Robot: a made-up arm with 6 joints.
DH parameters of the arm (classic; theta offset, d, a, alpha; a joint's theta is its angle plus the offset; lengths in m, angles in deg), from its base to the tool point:
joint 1: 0 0.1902 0 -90
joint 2: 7.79 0 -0.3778 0
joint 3: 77.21 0 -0.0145 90
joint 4: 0 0.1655 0 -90
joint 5: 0 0 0 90
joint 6: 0 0.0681 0 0
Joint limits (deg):
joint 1: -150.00..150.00
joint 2: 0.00..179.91
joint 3: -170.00..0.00
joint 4: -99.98..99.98
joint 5: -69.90..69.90
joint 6: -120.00..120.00
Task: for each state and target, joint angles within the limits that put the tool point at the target. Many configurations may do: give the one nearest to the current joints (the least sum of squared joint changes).
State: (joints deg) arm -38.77 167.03 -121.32 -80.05 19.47 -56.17
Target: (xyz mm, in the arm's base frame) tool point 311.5 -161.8 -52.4
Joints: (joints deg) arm -23.43 174.56 -70.82 -74.13 22.07 -56.17
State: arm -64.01 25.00 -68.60 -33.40 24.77 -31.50
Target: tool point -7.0 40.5 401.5
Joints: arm -89.85 38.65 -20.55 -15.12 22.85 -31.50
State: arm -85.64 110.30 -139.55 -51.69 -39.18 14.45
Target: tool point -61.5 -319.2 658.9
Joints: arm -107.39 103.28 -119.43 -54.38 -41.56 14.45
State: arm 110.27 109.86 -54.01 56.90 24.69 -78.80
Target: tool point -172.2 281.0 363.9
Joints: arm 117.25 109.08 -58.36 57.71 25.13 -78.80
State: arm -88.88 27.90 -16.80 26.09 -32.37 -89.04
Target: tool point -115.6 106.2 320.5
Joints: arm -52.24 3.38 -0.46 37.20 -39.81 -89.04
